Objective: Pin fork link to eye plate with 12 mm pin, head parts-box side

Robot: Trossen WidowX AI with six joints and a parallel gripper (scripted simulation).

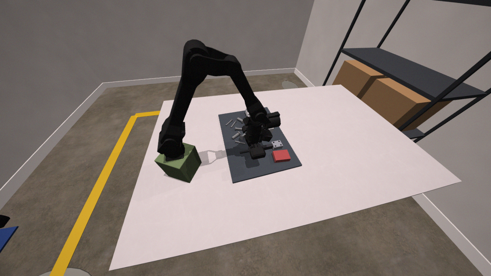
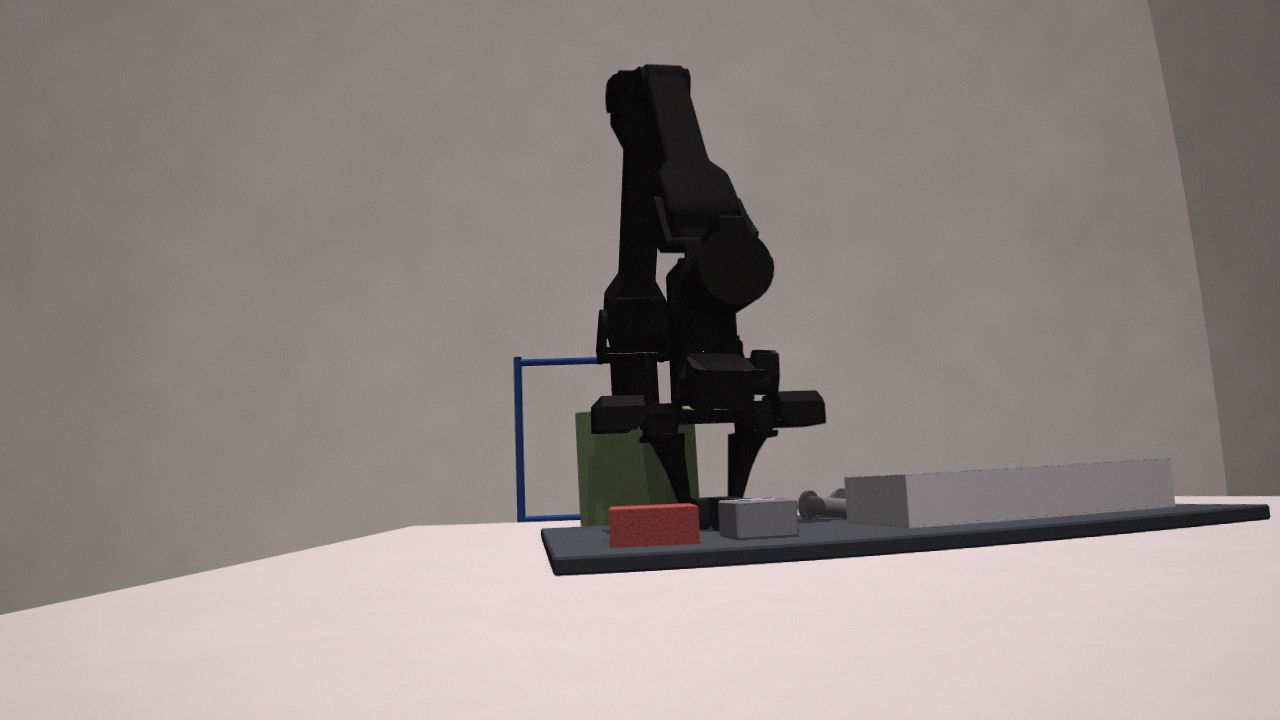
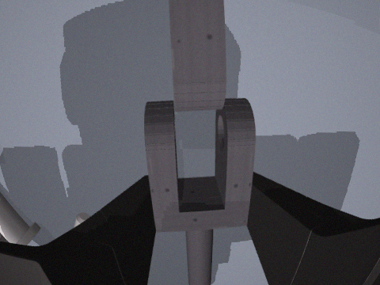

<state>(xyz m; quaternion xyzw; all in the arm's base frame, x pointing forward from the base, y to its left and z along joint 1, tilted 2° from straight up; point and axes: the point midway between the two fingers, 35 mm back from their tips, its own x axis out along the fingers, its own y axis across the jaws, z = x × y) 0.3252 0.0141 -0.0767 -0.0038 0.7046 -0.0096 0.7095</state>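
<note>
Now: hand 30 mm above the fork link. Also, from my hand: grey mount (140 mm ahead, 20 mm below); then dark mat (100 mm to the left, 50 mm below, 40 mm ahead); then eye plate (60 mm ahead, 30 mm below).
</note>
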